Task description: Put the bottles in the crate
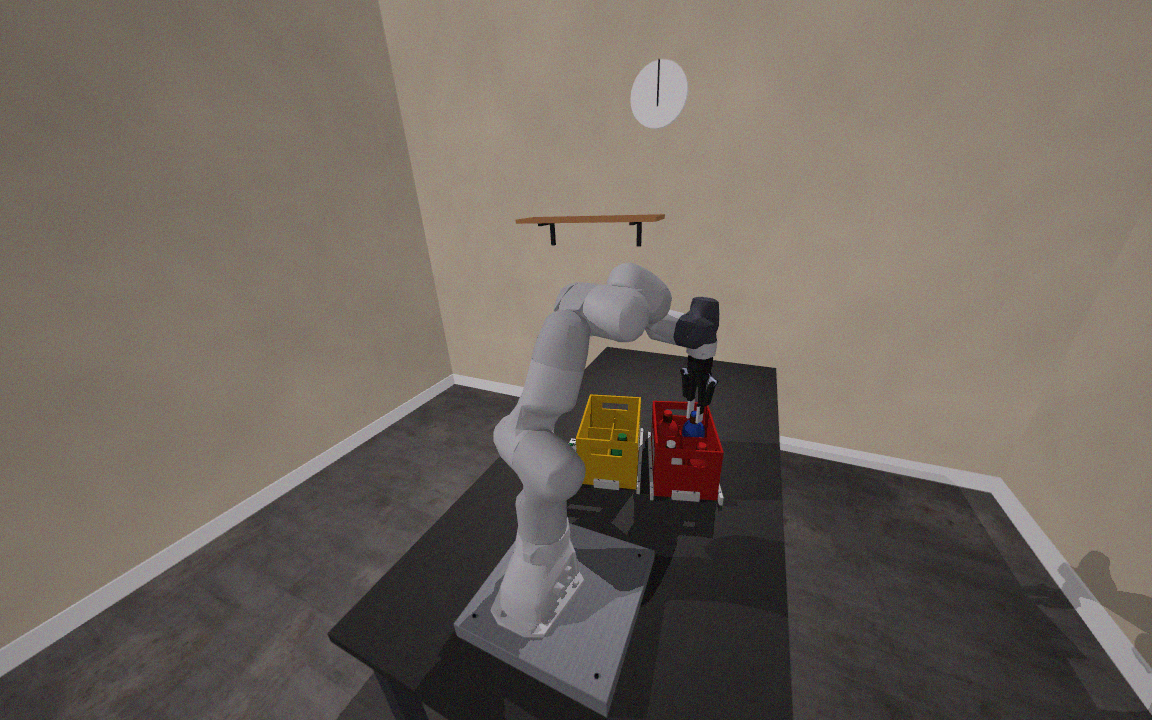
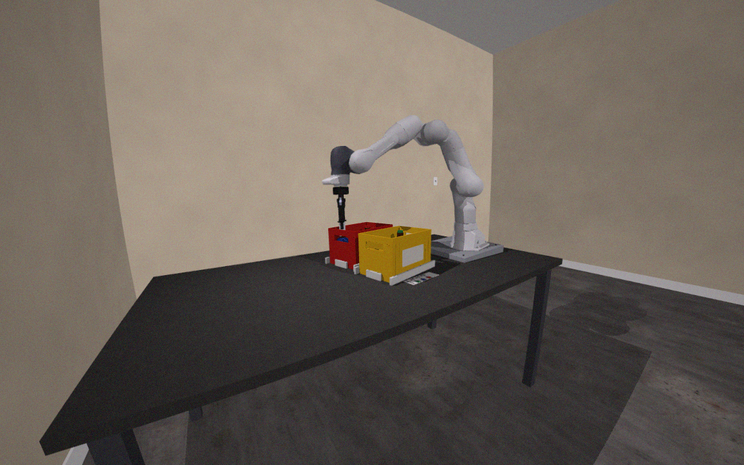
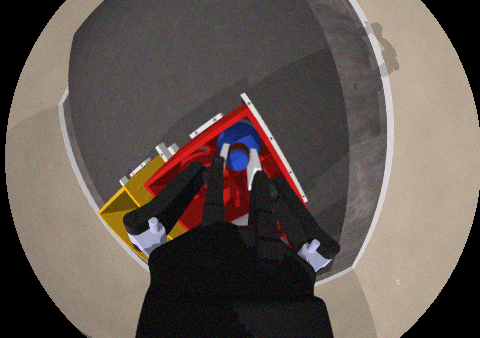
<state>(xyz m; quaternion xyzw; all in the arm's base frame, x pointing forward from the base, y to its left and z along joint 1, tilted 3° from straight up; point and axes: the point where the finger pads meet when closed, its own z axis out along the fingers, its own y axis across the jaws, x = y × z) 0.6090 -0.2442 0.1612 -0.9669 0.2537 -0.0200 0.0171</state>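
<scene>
My gripper is now 8 cm above the blue-labelled bottle. From my hand the other things lie so: green-labelled bottle (21 cm behind, 19 cm to the left, 8 cm below); then white-capped bottle (19 cm behind, 4 cm to the left, 8 cm below); then red crate (10 cm behind, 2 cm to the left, 9 cm below).
</scene>
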